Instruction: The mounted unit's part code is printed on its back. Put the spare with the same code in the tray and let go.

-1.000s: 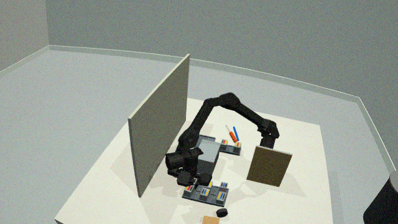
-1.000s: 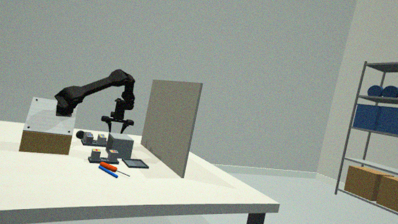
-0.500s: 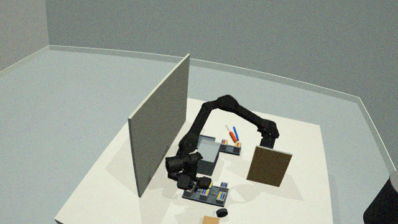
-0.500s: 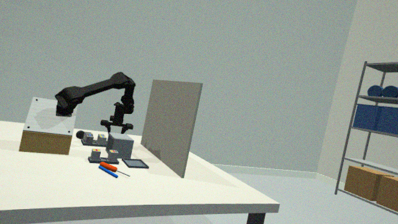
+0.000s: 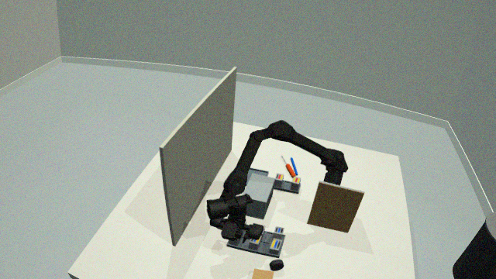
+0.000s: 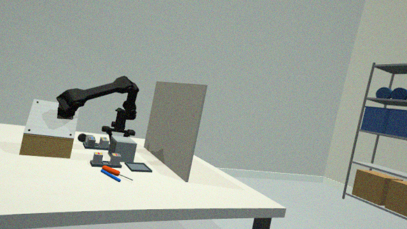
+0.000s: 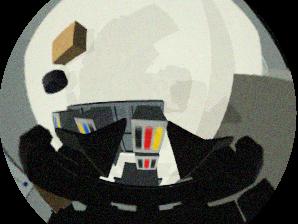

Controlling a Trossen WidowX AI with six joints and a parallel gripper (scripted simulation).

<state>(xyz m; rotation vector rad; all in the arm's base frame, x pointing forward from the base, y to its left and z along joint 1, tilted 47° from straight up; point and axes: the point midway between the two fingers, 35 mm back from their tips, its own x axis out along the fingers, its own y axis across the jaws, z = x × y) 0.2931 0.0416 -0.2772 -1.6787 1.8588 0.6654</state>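
My gripper tip is now 20 mm below the grey spare. The rest, counted from my gripper tip: tan block (140 mm to the left, 140 mm behind); grey mounted unit (230 mm to the right, 30 mm above, 20 mm behind); black puck (180 mm behind, 80 mm to the left, 10 mm above).
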